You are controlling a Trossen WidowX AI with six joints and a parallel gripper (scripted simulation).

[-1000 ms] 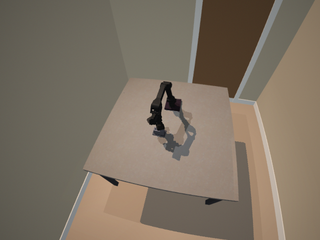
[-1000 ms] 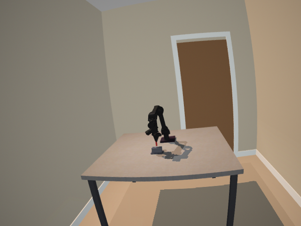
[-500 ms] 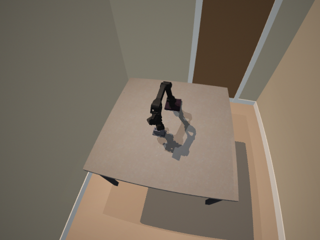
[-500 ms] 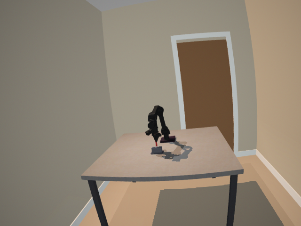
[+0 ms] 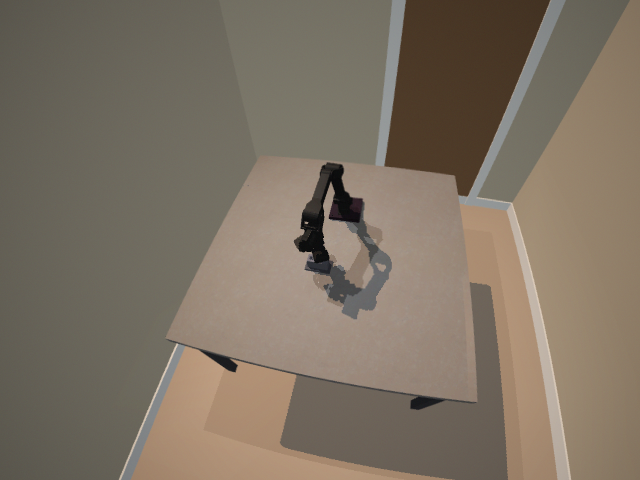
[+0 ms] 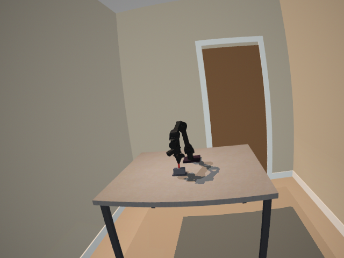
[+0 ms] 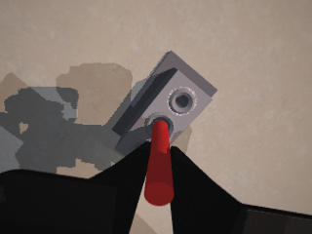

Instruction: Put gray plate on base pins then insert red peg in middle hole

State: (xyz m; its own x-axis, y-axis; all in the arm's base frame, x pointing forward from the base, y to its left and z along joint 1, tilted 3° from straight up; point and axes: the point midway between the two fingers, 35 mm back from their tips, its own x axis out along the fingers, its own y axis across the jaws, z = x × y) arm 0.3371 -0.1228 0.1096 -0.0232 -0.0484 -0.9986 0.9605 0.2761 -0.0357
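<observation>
Right now my gripper tip is right at the red peg. From my gripper tip the other things lie so: gray plate: 5 cm below; then base: 9 cm below.
</observation>
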